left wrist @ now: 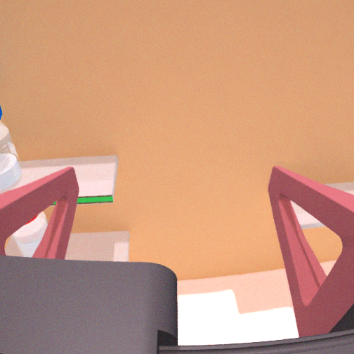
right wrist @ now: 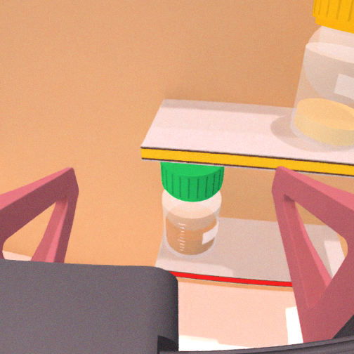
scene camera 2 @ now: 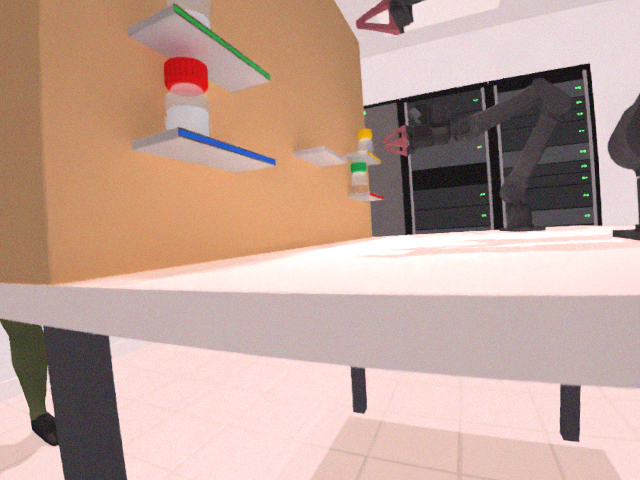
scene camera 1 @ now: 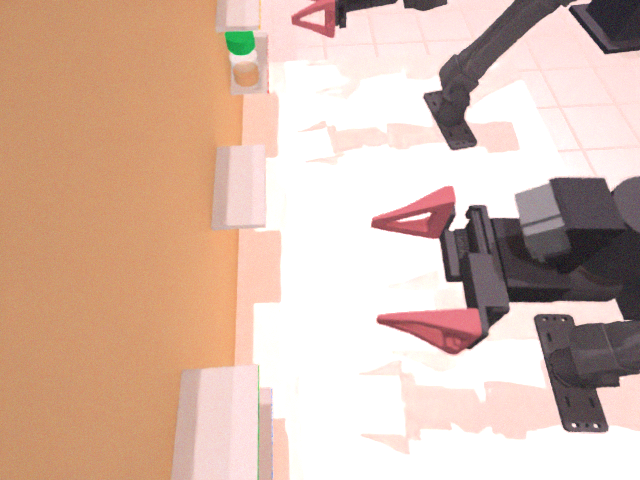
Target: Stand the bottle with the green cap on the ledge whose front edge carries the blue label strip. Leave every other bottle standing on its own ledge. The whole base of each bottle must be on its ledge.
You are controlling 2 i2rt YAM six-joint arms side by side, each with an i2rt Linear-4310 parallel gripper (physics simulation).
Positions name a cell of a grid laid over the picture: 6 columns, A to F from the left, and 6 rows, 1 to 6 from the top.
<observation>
In view: the left gripper (scene camera 1: D4), the right gripper (scene camera 2: D2), a green-capped bottle (scene camera 1: C1), a blue-strip ledge (scene camera 2: B2), a green-strip ledge (left wrist: B3), an unmarked ledge (scene camera 1: C3), a red-strip ledge (right wrist: E5) and a wall (scene camera 1: B4).
The green-capped bottle shows as well in the right wrist view (right wrist: D4). The left gripper shows as well in the left wrist view (left wrist: C4). The right gripper shows as well in the right wrist view (right wrist: C4). The left wrist view misses the green-capped bottle: it is out of frame.
</observation>
